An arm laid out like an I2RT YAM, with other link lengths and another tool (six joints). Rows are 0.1 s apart.
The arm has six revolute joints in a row. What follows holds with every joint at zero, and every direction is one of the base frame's. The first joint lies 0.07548 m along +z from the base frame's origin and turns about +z. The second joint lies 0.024 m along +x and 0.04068 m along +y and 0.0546 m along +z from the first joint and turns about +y. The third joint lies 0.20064 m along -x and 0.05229 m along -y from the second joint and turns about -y. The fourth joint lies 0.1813 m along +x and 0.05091 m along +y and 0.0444 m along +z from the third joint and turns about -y. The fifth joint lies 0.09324 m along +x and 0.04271 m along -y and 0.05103 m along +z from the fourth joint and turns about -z. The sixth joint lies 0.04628 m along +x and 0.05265 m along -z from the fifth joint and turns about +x. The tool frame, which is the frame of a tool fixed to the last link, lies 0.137 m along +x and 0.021 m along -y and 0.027 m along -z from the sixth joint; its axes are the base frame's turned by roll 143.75, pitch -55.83 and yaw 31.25 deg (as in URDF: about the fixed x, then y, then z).
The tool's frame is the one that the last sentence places.
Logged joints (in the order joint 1, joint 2, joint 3, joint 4, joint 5, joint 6), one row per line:
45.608 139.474 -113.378 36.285 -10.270 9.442
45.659 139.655 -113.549 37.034 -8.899 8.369
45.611 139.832 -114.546 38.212 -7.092 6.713
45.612 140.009 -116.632 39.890 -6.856 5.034
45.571 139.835 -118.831 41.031 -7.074 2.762
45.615 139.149 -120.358 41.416 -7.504 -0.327
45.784 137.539 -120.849 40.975 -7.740 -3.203
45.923 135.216 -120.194 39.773 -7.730 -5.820
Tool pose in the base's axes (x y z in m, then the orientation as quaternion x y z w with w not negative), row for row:
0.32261 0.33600 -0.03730 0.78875 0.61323 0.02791 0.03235
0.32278 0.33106 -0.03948 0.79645 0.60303 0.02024 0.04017
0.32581 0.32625 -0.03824 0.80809 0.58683 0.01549 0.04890
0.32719 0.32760 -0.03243 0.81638 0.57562 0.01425 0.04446
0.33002 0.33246 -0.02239 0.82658 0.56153 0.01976 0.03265
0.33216 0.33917 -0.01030 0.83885 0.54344 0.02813 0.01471
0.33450 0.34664 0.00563 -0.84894 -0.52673 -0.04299 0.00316
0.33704 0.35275 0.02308 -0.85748 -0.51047 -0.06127 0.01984
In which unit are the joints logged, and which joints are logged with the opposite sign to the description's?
The joints are logged in degrees. Opposite sign: joint 3, joint 4, joint 6.
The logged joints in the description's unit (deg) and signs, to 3 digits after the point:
45.608 139.474 113.378 -36.285 -10.270 -9.442
45.659 139.655 113.549 -37.034 -8.899 -8.369
45.611 139.832 114.546 -38.212 -7.092 -6.713
45.612 140.009 116.632 -39.890 -6.856 -5.034
45.571 139.835 118.831 -41.031 -7.074 -2.762
45.615 139.149 120.358 -41.416 -7.504 0.327
45.784 137.539 120.849 -40.975 -7.740 3.203
45.923 135.216 120.194 -39.773 -7.730 5.820

